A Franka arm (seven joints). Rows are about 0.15 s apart.
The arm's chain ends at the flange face. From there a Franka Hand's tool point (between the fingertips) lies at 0.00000 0.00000 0.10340 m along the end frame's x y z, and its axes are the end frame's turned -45 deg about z.
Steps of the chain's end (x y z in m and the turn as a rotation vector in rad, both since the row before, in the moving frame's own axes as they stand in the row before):
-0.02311, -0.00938, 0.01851, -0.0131, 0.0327, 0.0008
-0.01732, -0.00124, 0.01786, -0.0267, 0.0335, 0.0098
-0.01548, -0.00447, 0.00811, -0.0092, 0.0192, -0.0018
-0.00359, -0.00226, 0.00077, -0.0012, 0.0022, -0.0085
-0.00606, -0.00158, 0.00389, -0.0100, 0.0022, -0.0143
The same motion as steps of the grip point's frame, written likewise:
-0.00828, -0.01963, 0.01845, -0.0324, 0.0139, 0.0008
-0.01089, -0.00872, 0.01777, -0.0426, 0.0048, 0.0098
-0.00705, -0.01203, 0.00809, -0.0201, 0.0071, -0.0018
-0.00087, -0.00389, 0.00077, -0.0024, 0.0007, -0.0085
-0.00373, -0.00451, 0.00388, -0.0086, -0.0055, -0.0143

